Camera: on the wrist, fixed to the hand. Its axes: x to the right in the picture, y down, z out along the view.
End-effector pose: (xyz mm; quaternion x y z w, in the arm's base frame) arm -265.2 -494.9 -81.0 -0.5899 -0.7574 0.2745 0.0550
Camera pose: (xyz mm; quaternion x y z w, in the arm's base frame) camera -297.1 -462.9 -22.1 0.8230 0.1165 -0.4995 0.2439
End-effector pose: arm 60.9 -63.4 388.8 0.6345 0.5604 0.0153 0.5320
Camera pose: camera 5.3 -23.7 360.0 0.8939 -0.1569 0.1030 0.4070
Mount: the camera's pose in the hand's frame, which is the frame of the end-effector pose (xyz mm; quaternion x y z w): 24.9 -50.9 -47.9 0.1572 -0.2599 0.6491 0.6974
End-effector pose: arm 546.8 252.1 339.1 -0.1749 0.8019 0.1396 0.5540
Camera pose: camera 520.6 183.2 330.9 0.5219 0.5507 0.3764 0.5317
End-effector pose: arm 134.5 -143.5 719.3 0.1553 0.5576 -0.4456 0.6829
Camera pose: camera 64.4 -148.6 695.6 0.4618 0.0405 0.0045 0.8860
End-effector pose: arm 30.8 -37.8 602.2 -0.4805 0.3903 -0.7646 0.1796
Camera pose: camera -17.8 -1.5 645.0 -0.2522 0.4172 -0.3531 0.7985
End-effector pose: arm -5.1 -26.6 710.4 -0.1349 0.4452 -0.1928 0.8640
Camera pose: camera -42.1 -86.1 686.0 0.2806 0.1432 0.3914 0.8646
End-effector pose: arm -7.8 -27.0 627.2 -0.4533 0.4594 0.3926 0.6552
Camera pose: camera 34.5 -84.6 607.2 0.1871 0.5061 0.7447 0.3928
